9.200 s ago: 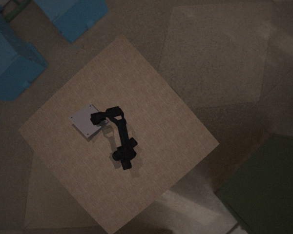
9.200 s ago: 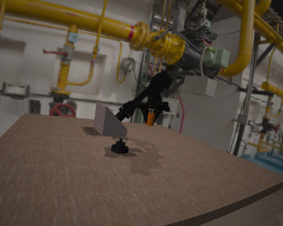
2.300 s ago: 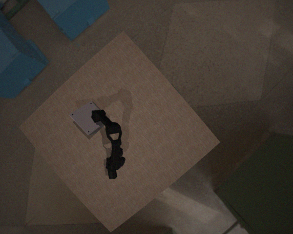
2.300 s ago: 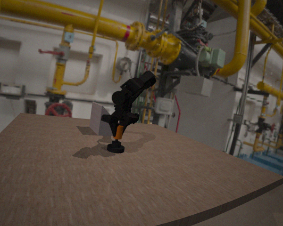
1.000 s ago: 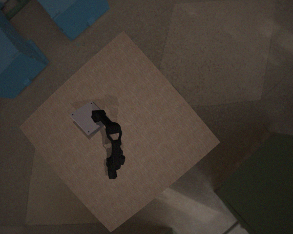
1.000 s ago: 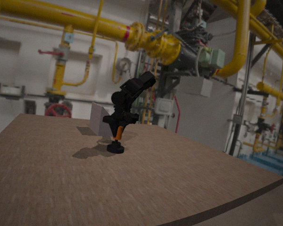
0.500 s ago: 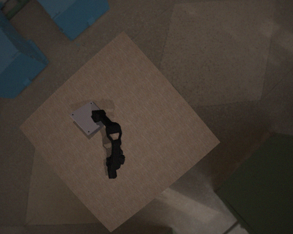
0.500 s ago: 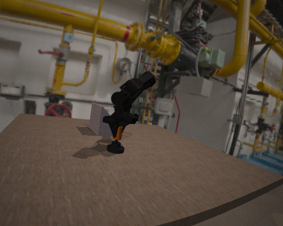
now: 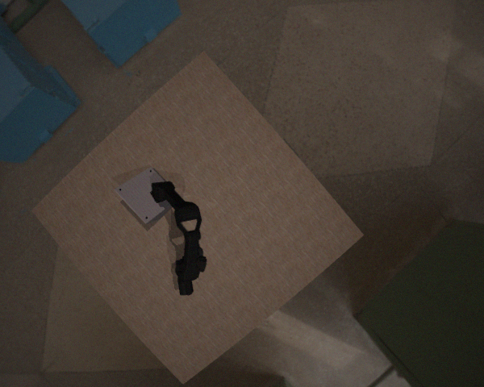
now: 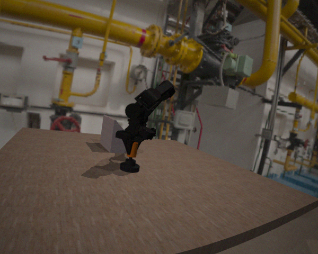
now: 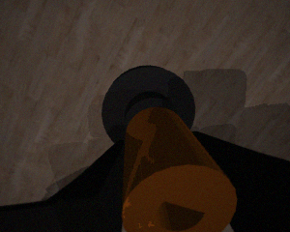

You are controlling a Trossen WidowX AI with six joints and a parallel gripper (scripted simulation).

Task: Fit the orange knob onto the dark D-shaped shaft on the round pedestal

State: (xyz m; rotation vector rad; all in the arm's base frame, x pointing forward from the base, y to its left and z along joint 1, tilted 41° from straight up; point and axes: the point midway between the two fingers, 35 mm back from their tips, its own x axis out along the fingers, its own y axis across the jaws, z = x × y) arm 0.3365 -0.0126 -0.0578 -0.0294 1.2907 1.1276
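The orange knob lies 2 cm above my gripper tip. Round my gripper tip: dark round pedestal (4 cm below).
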